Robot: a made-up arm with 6 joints.
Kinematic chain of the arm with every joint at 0, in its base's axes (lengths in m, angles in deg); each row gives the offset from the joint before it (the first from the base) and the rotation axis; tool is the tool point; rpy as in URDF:
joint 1: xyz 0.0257 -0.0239 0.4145 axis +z
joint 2: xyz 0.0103 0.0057 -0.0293 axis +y
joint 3: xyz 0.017 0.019 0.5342 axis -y
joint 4: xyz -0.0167 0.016 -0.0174 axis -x
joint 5: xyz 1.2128 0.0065 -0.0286 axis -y
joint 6: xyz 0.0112 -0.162 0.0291 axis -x
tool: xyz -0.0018 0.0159 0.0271 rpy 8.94 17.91 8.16
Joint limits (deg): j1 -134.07..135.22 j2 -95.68..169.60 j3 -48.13..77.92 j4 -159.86..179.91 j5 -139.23..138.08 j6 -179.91..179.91
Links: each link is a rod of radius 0.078 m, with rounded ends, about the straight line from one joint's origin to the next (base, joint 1, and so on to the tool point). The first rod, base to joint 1, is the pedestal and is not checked.
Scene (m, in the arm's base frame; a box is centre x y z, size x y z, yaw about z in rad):
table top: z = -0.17
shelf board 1: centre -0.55 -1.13 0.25 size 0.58 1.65 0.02 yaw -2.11
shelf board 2: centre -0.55 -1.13 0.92 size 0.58 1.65 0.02 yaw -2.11
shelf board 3: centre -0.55 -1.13 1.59 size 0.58 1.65 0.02 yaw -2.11
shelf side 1: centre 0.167 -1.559 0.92 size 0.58 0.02 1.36 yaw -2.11
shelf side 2: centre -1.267 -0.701 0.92 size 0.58 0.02 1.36 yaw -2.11
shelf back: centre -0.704 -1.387 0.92 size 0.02 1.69 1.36 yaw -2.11
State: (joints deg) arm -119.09 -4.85 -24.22 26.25 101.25 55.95
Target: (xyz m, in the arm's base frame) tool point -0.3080 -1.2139 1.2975
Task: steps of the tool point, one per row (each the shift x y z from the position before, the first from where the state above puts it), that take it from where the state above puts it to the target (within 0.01 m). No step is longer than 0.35 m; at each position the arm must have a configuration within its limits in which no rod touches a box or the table.
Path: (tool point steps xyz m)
1: 0.2191 -0.0993 -0.0059
2: 0.2353 -0.0485 -0.0056
3: 0.2405 0.0055 -0.0059
4: 0.2330 0.0604 -0.0065
5: -0.1471 -0.0224 0.2698
6: -0.1504 0.0683 0.2635
7: -0.1252 0.1549 0.2412
8: -0.0442 -0.0978 0.0314
9: -0.0546 -0.1029 0.0109
10: -0.0656 -0.1026 -0.0103
11: -0.0755 -0.0975 -0.0320

